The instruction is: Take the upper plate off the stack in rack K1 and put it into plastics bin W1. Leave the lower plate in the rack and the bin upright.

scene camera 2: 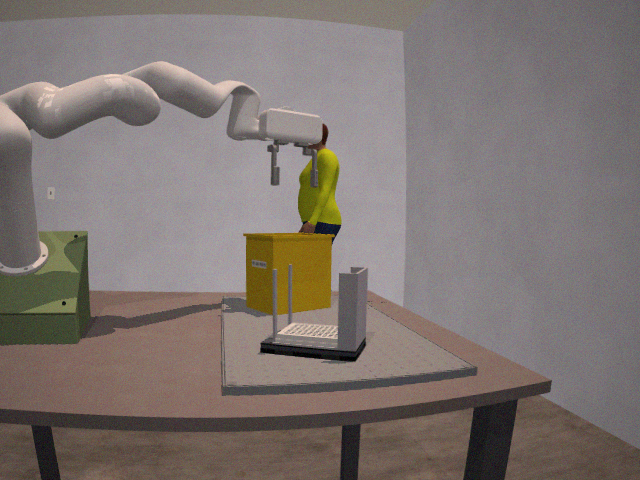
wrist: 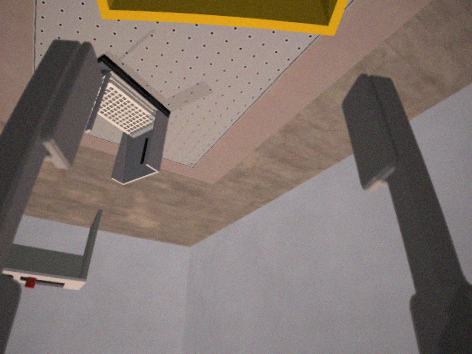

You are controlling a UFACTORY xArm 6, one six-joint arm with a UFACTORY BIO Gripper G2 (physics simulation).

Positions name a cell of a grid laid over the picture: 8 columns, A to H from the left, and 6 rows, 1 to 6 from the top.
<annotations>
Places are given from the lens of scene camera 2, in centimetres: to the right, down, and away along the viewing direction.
yellow bin W1 (scene camera 2: D4): -2, 3, 108
</annotations>
